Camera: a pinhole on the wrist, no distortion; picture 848 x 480 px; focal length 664.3 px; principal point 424.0 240.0 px. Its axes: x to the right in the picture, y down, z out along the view. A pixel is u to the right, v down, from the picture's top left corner.
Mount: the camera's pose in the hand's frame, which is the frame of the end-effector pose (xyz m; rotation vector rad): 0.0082 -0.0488 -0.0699 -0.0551 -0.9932 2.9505
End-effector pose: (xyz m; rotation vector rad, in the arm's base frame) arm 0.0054 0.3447 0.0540 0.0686 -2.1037 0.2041
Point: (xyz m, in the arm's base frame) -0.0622 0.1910 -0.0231
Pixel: 542 84
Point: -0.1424 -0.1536 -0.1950
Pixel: 584 321
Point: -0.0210 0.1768 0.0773
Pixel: 310 348
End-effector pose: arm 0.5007 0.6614 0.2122 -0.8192 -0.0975 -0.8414
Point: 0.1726 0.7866 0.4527
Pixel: 782 372
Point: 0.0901 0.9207 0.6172
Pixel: 728 292
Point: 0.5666 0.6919 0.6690
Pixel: 102 50
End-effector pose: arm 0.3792 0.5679 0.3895 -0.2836 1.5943 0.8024
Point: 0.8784 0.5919 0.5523
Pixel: 744 55
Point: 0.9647 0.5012 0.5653
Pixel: 757 180
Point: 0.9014 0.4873 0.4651
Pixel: 658 222
